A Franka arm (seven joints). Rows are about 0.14 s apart.
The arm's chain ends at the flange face. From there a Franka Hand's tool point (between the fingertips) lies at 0.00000 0.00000 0.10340 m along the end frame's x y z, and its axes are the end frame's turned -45 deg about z.
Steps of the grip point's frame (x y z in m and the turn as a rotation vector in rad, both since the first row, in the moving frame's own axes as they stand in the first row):
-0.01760, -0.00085, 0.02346, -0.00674, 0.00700, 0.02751
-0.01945, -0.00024, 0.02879, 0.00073, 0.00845, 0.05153
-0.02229, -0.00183, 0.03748, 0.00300, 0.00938, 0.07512
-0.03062, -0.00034, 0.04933, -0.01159, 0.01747, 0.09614
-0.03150, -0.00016, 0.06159, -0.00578, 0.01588, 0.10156
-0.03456, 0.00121, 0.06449, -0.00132, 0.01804, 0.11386
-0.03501, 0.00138, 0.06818, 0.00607, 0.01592, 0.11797
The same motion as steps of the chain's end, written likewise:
-0.01405, 0.01185, 0.02346, 0.00018, 0.00972, 0.02751
-0.01450, 0.01424, 0.02879, 0.00649, 0.00546, 0.05153
-0.01756, 0.01535, 0.03749, 0.00875, 0.00451, 0.07512
-0.02403, 0.02174, 0.04935, 0.00416, 0.02055, 0.09614
-0.02401, 0.02282, 0.06160, 0.00714, 0.01532, 0.10156
-0.02506, 0.02643, 0.06451, 0.01182, 0.01369, 0.11386
-0.02459, 0.02729, 0.06819, 0.01555, 0.00697, 0.11797

